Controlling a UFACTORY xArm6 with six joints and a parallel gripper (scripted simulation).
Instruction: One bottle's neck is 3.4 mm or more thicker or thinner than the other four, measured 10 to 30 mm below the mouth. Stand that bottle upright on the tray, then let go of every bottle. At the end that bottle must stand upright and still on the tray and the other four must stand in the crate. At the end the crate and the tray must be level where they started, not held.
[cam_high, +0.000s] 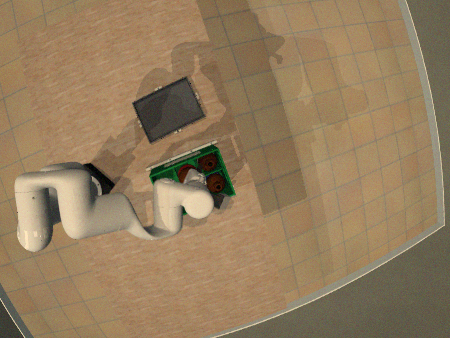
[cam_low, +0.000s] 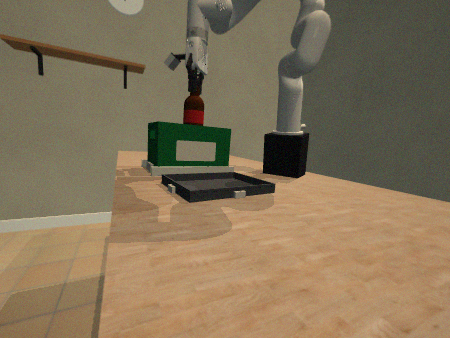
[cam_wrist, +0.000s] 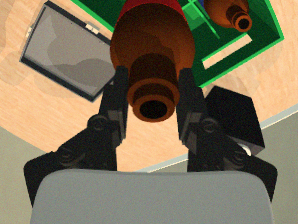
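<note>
My hand is 70 mm above the brown bottle. The rest, counted from my hand: tray 40 mm ahead, 250 mm to the left, 300 mm below; then green crate 40 mm to the right, 230 mm below.
</note>
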